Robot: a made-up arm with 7 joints.
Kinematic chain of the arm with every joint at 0, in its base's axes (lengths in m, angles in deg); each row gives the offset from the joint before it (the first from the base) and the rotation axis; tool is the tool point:
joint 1: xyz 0 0 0.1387 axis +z
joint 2: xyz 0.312 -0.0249 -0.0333 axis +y
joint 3: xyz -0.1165 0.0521 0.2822 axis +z
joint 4: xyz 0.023 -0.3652 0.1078 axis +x
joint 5: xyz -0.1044 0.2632 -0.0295 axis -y
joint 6: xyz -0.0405 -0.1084 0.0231 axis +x
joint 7: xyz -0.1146 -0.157 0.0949 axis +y
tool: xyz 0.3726 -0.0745 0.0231
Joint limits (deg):
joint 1: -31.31..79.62
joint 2: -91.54..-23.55
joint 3: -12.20..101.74
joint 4: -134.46..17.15
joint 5: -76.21..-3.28
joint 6: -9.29..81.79
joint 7: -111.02..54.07
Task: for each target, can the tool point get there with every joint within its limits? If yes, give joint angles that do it. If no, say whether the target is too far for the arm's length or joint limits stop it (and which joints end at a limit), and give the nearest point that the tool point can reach.
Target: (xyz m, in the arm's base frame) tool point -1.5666 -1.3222 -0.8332
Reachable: no: too far | nearest point -0.5762 -0.4863 -0.3264 | short by 1.392 m
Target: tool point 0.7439 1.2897 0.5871
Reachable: no: joint limits stop it (at a limit: joint 2, joint 3, joint 5, joint 6, joint 7) | nearest point 0.4109 0.7124 0.5811 | short by 0.666 m
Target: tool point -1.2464 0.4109 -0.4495
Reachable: no: joint limits stop it (at a limit: joint 1, joint 3, joint 5, joint 6, joint 7) | nearest point -0.7236 0.0802 -0.2337 | short by 0.655 m
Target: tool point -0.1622 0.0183 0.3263
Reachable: yes | joints 23.78 -85.34 65.70 -106.33 -20.38 9.29 -15.32
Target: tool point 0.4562 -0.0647 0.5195
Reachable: yes | joints 65.63 -55.88 29.65 -38.46 -36.23 47.66 -16.91
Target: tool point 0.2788 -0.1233 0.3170
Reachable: yes | joints 13.07 -67.94 46.96 -0.68 -16.18 37.62 29.95
